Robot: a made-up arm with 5 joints. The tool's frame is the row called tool. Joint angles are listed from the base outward. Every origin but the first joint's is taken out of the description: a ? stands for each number. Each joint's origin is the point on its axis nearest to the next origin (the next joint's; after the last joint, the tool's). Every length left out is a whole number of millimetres.
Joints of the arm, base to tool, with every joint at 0 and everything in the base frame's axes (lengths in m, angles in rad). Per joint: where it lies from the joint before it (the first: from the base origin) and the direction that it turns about. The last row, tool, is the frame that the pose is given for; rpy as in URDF.
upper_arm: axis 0 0 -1 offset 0.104 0 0.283
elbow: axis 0 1 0 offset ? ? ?
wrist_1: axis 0 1 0 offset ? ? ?
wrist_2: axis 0 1 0 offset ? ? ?
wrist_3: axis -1 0 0 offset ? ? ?
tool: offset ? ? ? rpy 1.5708 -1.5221 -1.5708
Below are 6 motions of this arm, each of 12 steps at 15 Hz.
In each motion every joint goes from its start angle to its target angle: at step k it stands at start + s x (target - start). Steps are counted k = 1, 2, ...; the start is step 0. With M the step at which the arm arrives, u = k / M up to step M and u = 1 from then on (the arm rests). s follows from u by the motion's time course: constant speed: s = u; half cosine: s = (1 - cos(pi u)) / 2; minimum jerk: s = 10 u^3 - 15 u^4 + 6 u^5.
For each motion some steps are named. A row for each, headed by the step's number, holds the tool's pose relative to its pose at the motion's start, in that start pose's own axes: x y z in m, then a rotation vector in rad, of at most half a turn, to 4 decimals.
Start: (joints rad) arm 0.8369 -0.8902 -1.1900 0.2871 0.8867
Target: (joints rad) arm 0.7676 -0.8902 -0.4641 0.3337 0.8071
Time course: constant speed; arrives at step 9
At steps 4, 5, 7, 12:
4: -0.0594 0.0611 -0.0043 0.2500 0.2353 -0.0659
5: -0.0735 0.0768 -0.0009 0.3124 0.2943 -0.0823
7: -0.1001 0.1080 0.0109 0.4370 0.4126 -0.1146
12: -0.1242 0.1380 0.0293 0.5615 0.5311 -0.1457

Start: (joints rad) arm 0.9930 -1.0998 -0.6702 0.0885 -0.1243
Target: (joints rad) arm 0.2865 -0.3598 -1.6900 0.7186 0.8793
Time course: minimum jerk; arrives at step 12
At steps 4, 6, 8, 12:
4: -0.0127 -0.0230 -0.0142 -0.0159 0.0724 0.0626
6: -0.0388 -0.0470 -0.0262 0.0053 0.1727 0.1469
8: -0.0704 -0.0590 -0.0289 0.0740 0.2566 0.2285
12: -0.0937 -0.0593 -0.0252 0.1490 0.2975 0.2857

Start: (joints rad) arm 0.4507 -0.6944 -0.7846 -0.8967 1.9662
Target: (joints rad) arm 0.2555 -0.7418 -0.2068 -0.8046 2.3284
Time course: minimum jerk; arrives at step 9
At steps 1, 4, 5, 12:
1: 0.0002 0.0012 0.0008 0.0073 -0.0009 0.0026
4: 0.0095 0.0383 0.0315 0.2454 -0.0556 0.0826
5: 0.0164 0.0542 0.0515 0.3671 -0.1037 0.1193
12: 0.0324 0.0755 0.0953 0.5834 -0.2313 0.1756

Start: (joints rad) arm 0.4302 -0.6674 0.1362 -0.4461 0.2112
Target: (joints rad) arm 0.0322 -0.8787 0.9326 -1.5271 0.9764
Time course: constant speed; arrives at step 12
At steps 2, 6, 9, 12:
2: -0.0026 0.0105 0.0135 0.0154 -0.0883 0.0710
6: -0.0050 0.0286 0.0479 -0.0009 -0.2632 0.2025
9: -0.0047 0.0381 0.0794 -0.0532 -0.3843 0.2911
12: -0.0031 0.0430 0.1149 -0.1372 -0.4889 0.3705

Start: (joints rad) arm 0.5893 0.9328 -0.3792 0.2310 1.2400
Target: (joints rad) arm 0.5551 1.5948 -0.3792 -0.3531 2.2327
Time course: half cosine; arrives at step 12
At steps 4, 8, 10, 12:
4: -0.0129 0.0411 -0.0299 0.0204 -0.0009 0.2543
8: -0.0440 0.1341 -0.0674 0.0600 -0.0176 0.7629
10: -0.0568 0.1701 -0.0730 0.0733 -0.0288 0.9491
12: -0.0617 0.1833 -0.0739 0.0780 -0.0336 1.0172

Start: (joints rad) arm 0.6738 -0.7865 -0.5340 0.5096 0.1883
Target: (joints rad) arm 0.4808 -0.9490 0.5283 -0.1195 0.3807
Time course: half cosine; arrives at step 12
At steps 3, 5, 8, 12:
3: -0.0223 0.0048 -0.0066 0.0257 0.0361 0.0081
5: -0.0585 0.0145 -0.0109 0.0685 0.0897 0.0219
8: -0.1216 0.0360 -0.0008 0.1501 0.1750 0.0492
12: -0.1618 0.0516 0.0180 0.2098 0.2270 0.0698

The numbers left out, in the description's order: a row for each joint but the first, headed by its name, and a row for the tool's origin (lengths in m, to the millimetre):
elbow: 0.025 0.011 0
wrist_1: 0.04 0 0.162
wrist_2: 0.176 0 0.007
wrist_3: 0.088 0 0
tool: 0 0 0

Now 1 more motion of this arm.
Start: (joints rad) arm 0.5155 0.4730 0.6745 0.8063 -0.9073
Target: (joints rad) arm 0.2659 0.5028 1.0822 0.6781 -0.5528
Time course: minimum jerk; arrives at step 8
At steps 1, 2, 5, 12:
1: -0.0013 -0.0006 -0.0010 -0.0049 0.0016 0.0094
2: -0.0083 -0.0040 -0.0061 -0.0318 0.0109 0.0605
5: -0.0526 -0.0396 -0.0357 -0.2243 0.0884 0.4152
12: -0.0685 -0.0606 -0.0444 -0.3111 0.1304 0.5664

